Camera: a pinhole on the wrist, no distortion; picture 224 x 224 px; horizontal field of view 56.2 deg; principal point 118.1 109.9 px. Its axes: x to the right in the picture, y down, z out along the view. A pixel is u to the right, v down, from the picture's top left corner.
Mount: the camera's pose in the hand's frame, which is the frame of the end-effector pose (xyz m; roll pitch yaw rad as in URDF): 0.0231 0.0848 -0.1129 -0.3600 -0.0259 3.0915
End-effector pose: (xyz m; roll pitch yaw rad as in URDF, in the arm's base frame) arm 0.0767 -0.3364 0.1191 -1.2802 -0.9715 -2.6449
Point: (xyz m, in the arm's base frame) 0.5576 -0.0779 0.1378
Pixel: outside the picture
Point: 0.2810 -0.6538 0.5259
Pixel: 14 108
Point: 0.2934 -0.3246 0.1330
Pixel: 197 194
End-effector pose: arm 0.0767 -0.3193 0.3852 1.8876 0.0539 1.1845
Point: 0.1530 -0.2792 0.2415
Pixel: 75 197
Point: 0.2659 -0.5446 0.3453
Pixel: 213 65
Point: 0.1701 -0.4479 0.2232
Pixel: 176 165
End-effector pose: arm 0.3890 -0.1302 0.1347 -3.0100 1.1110 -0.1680
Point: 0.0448 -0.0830 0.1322
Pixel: 214 54
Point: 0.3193 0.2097 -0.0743
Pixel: 65 209
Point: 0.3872 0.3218 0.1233
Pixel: outside the picture
